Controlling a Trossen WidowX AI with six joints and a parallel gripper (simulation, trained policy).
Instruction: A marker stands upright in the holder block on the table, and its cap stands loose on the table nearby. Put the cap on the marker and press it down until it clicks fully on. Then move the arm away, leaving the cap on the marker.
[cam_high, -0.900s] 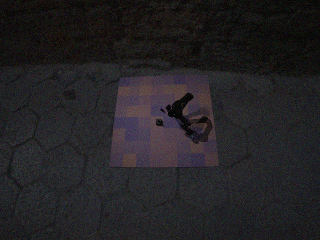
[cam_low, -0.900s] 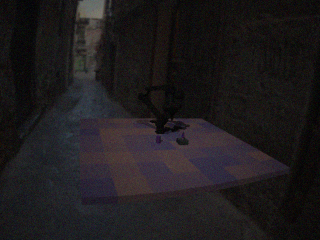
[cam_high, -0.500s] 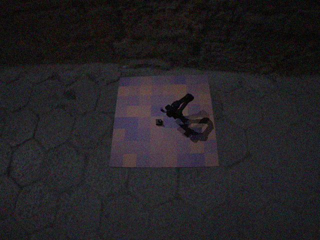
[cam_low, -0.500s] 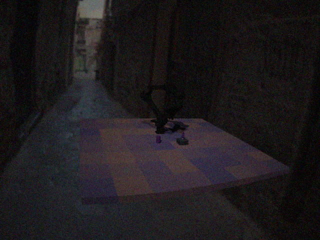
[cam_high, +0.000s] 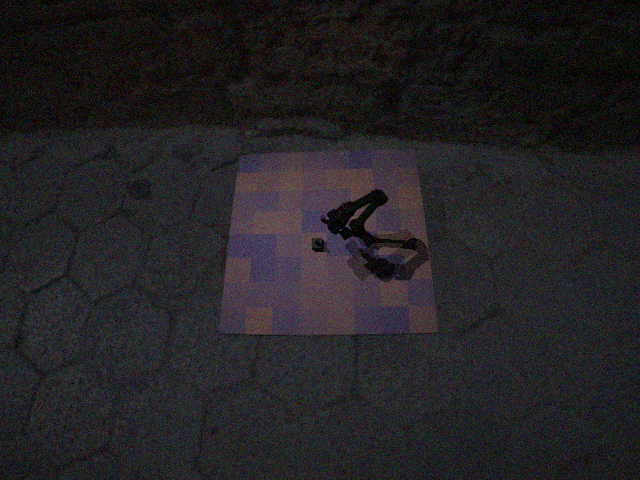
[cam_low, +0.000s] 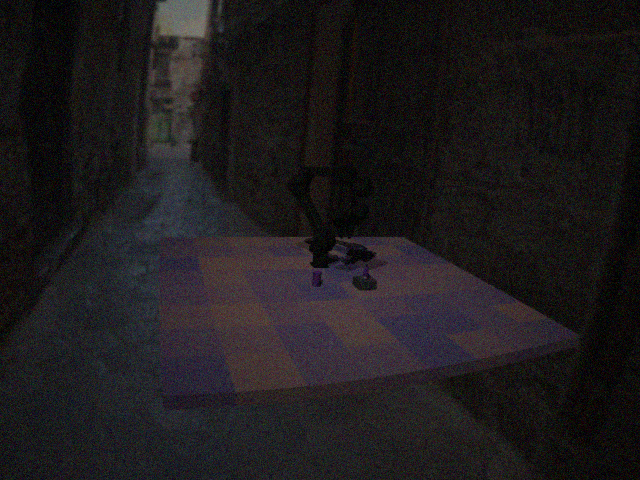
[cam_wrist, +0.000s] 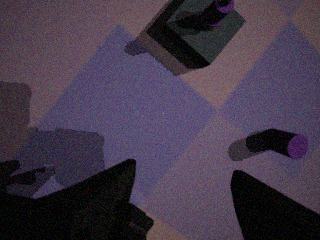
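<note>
My gripper tip is 140 mm to the left of the purple cap, 120 mm above it and 90 mm short of it. Round my gripper tip: holder block 130 mm below, 130 mm ahead, 40 mm to the left.
</note>
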